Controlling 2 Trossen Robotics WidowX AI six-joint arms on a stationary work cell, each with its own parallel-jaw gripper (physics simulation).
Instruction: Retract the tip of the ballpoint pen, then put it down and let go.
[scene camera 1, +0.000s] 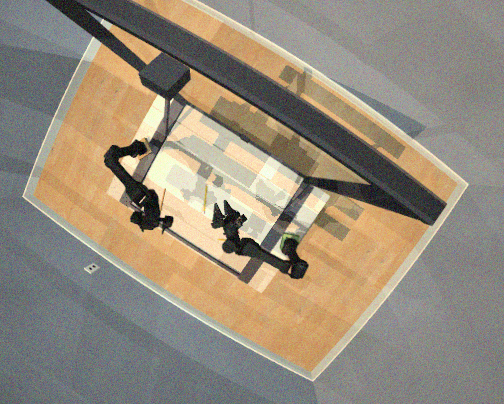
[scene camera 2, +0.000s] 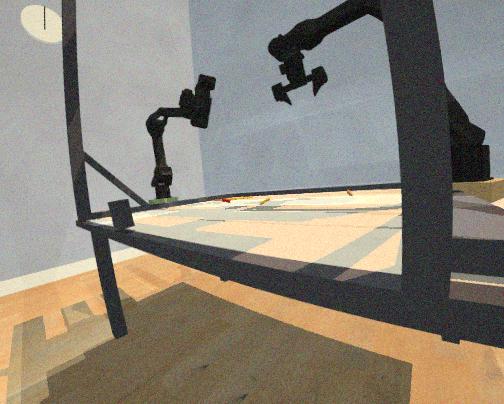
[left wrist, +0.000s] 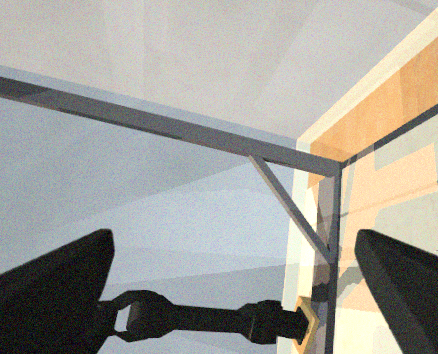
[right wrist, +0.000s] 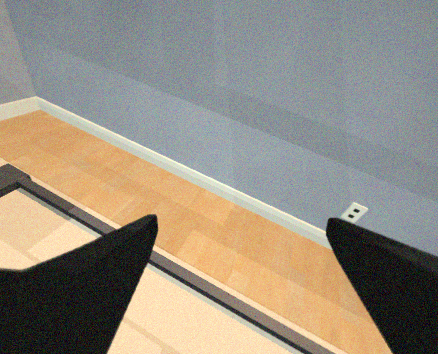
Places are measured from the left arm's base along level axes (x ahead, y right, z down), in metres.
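Pixels of known places: left gripper, between the fingertips: (scene camera 1: 220, 201) (scene camera 2: 203, 92) (left wrist: 235, 241); right gripper, between the fingertips: (scene camera 1: 152, 233) (scene camera 2: 302, 100) (right wrist: 241, 224); left arm's base, origin of its link: (scene camera 1: 289, 243) (scene camera 2: 163, 198); right arm's base, origin of its link: (scene camera 1: 141, 148) (scene camera 2: 466, 181) (left wrist: 300, 325).
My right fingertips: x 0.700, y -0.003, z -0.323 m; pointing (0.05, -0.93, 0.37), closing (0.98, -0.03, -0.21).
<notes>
For each thing: its top centre in the pictures, then the offset to it from my right fingertips. "*": a spot on its surface instead. Level surfaces: height alone.
- table, height of its surface: dz +0.361 m
- yellow stick, centre of its top: (scene camera 1: 205, 198) dx -0.143, dy +0.155, dz +0.352 m
- thin brown stick, centre of its top: (scene camera 1: 162, 201) dx +0.128, dy +0.078, dz +0.354 m
- yellow piece, a spot on its surface: (scene camera 2: 265, 201) * dx -0.137, dy +0.174, dz +0.358 m
- red piece, a spot on its surface: (scene camera 2: 226, 200) * dx -0.327, dy +0.063, dz +0.353 m
- small orange piece, a spot on its surface: (scene camera 2: 349, 192) * dx +0.128, dy +0.077, dz +0.357 m
Thin pen-like objects lie on the table (scene camera 1: 187, 220) (scene camera 2: 320, 245); which one is the ballpoint pen, and the state of its tip, I cannot tell. In scene camera 1 a yellow stick (scene camera 1: 205, 198) lies mid-table and a thin brown stick (scene camera 1: 163, 200) lies to its left. In scene camera 2 a yellow piece (scene camera 2: 265, 201) lies near a red piece (scene camera 2: 226, 200). My left gripper (scene camera 1: 221, 204) (scene camera 2: 204, 102) (left wrist: 235, 241) is open and empty, raised above the table. My right gripper (scene camera 1: 153, 230) (scene camera 2: 303, 99) (right wrist: 241, 224) is open and empty, high near the table's edge. Neither wrist view shows the pen.
A small orange piece (scene camera 2: 349, 192) lies at the far right of the table in scene camera 2. Dark beams (scene camera 1: 280, 107) (scene camera 2: 422, 165) (left wrist: 200, 135) frame the cell. A dark box (scene camera 1: 165, 75) (scene camera 2: 121, 214) shows at the frame. A wall socket (scene camera 1: 92, 268) (right wrist: 354, 213) is beyond the table.
</notes>
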